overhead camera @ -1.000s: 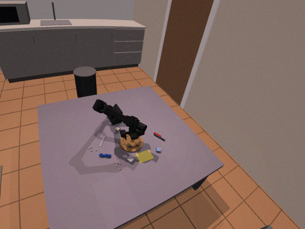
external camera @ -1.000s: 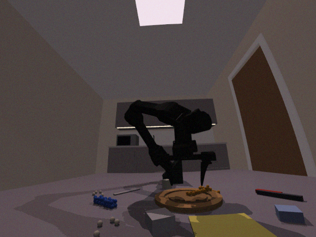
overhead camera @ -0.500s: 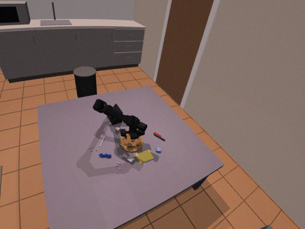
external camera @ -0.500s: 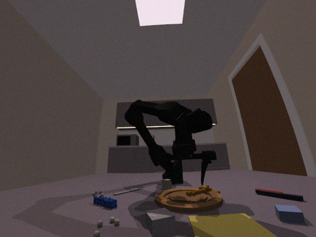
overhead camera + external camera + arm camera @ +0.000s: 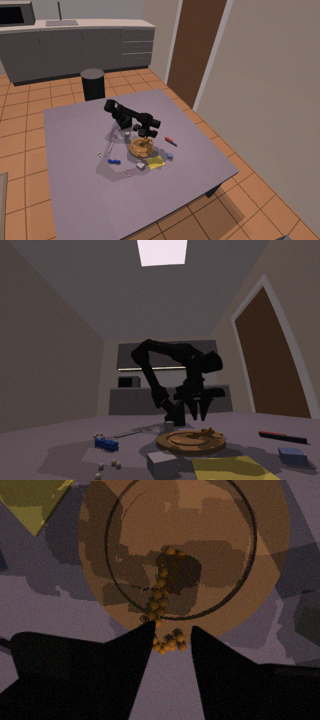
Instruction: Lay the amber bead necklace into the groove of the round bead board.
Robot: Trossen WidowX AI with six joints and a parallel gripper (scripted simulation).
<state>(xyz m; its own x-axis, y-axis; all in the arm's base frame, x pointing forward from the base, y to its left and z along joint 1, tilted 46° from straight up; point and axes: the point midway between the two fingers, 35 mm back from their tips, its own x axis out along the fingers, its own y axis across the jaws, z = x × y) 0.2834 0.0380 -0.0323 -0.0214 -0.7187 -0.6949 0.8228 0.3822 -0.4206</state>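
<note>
My gripper tip is now 50 mm to the left of the round wooden bead board, 50 mm above it and 40 mm short of it. From my gripper tip the other things lie so: grey block 180 mm ahead, 140 mm to the right, 40 mm below; then red-and-black tool 200 mm to the left, 90 mm ahead, 50 mm below; then yellow pad 210 mm ahead, 50 mm below, 20 mm to the right.
</note>
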